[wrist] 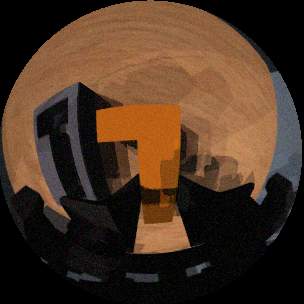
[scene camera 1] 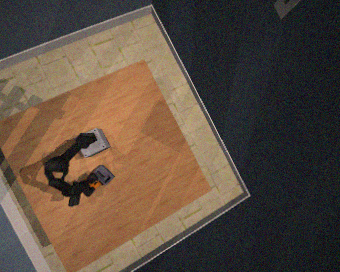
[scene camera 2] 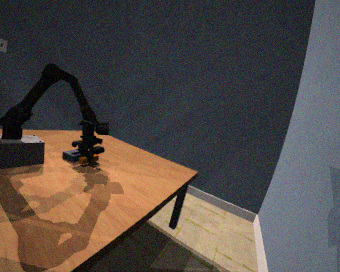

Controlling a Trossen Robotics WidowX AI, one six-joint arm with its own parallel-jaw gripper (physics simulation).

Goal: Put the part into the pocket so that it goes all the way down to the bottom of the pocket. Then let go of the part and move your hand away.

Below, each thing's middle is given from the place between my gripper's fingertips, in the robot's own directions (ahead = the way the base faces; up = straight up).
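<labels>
Dark grey pocket block point(wrist: 64, 127): 110 mm to the left of my hand, 10 mm behind it. Orange L-shaped block point(wrist: 156, 127): 10 mm above my hand, 10 mm ahead of it, 20 mm to the left of it. Going by their middles, nearest to my hand of the things named here: the orange L-shaped block.
</labels>
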